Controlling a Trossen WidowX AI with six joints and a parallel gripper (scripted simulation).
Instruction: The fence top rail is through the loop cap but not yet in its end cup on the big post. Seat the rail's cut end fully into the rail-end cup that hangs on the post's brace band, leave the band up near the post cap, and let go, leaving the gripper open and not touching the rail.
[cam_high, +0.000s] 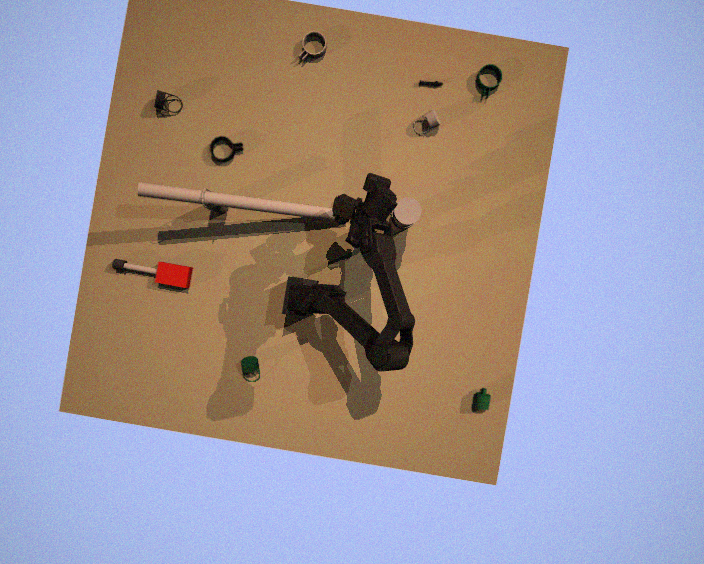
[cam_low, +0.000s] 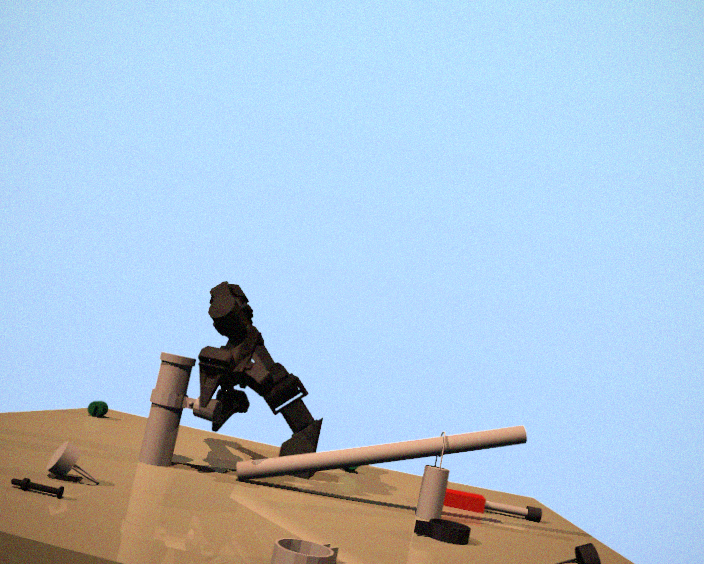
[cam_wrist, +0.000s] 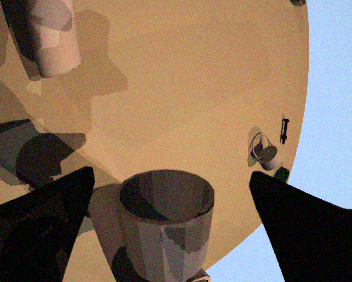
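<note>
My gripper tip is now 20 mm to the left of the rail-end cup, 20 mm below it and 20 mm past it. Round my gripper tip: loop cap (430 mm to the left, 60 mm behind); then green cap (520 mm behind, 280 mm to the left, 90 mm below); then small bolt (380 mm ahead, 120 mm to the right, 100 mm below).
</note>
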